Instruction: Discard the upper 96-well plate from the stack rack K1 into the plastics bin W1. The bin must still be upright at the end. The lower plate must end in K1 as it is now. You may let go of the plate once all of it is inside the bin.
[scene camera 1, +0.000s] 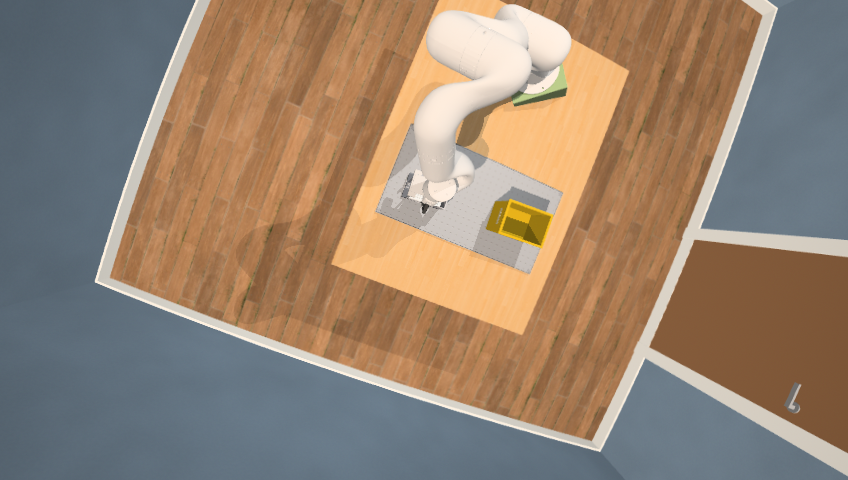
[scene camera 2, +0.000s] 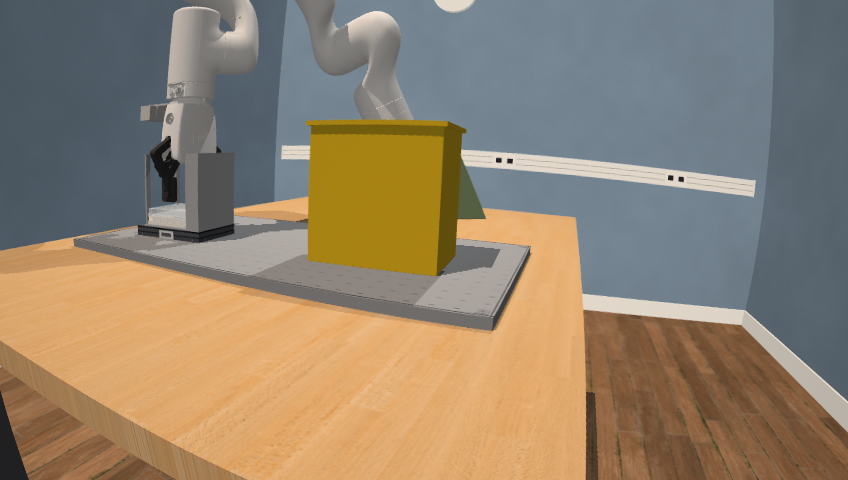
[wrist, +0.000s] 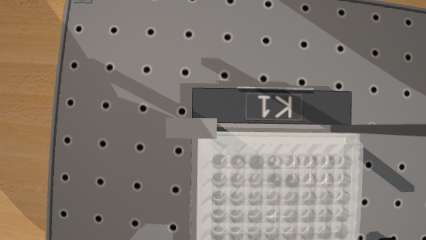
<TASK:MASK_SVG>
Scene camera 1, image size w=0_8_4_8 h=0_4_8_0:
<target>yellow plastics bin W1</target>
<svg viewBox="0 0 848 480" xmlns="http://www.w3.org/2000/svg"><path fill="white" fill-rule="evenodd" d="M495 201L486 230L543 248L554 215L509 199L509 202Z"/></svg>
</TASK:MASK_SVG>
